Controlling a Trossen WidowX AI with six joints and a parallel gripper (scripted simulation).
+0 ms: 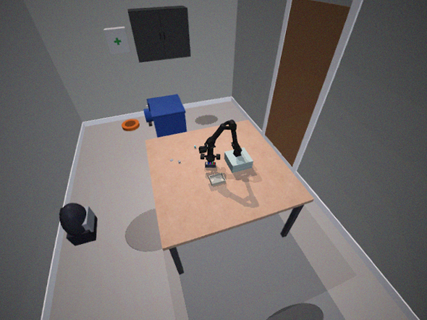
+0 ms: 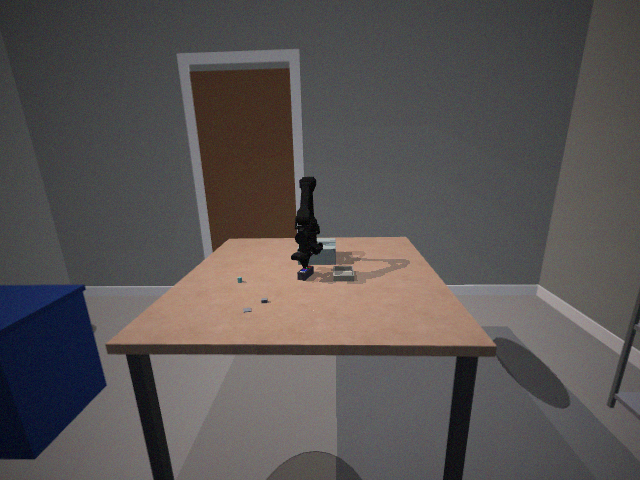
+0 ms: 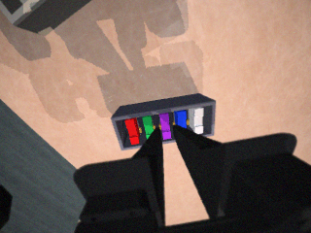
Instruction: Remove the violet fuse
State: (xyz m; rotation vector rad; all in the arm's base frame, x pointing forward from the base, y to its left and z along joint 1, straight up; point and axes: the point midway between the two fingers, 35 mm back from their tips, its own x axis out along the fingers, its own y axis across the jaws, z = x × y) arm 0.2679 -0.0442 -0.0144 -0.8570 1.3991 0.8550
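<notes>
Now: gripper tip 2 cm above the violet fuse. From my gripper tip the other things lie so: green fuse (2 cm behind, 1 cm to the left, 2 cm below); then blue fuse (2 cm ahead, 1 cm to the right, 2 cm below); then red fuse (3 cm behind, 2 cm to the left, 2 cm below).
</notes>
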